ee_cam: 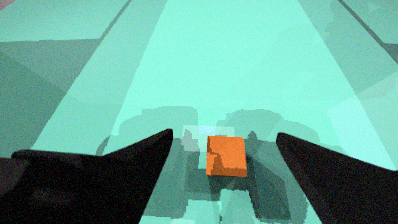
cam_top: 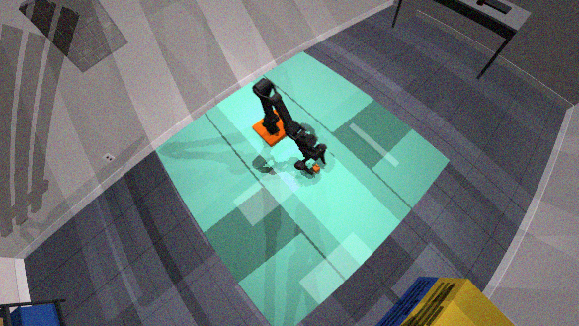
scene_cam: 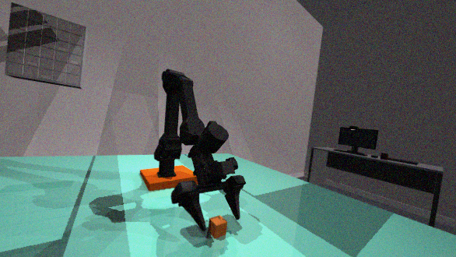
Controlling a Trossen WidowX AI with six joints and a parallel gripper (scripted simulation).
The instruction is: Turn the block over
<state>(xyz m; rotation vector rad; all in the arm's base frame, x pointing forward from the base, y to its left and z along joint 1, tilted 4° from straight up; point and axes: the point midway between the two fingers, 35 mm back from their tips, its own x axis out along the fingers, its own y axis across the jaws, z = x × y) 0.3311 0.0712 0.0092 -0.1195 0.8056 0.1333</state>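
My gripper tip is 20 mm past the orange block and 10 mm above it.
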